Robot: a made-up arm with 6 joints.
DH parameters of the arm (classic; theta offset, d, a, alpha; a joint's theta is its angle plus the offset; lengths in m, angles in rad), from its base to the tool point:
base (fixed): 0 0 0 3.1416
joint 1: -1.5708 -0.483 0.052 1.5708
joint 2: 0 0.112 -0.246 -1.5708
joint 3: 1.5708 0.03 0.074 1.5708
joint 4: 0 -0.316 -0.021 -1.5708
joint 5: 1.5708 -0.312 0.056 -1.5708
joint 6: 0 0.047 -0.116 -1.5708
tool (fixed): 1.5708 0.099 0 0
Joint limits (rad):
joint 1: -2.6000..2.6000
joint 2: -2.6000..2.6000
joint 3: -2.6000..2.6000
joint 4: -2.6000..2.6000
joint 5: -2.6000..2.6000
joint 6: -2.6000..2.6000
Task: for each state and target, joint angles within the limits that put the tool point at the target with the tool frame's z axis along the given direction. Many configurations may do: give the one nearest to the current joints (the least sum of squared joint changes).
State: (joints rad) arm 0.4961 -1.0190 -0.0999 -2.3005 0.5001 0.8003
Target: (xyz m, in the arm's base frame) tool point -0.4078 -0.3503 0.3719 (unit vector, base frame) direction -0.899 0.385 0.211
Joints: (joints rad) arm 0.4622 -0.0115 -0.5171 -1.8589 0.8031 0.6781
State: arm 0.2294 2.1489 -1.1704 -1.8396 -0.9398 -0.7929
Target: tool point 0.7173 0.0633 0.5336 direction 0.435 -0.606 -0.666
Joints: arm 1.0236 2.6000 -1.4828 -0.9475 -0.7724 -1.5126
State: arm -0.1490 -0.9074 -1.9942 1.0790 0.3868 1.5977
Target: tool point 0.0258 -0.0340 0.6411 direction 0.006 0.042 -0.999
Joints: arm -0.1779 -1.3885 -2.4329 0.7589 -0.4077 2.2192
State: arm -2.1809 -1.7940 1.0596 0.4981 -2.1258 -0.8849
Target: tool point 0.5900 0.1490 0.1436 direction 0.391 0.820 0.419
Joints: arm -2.5987 -1.3264 0.8336 -0.2979 -2.3080 -0.2895
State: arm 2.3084 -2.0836 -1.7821 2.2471 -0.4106 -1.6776
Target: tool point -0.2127 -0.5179 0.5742 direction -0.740 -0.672 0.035
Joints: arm 2.6000 -1.9012 -1.1326 2.3573 0.1514 -1.1453
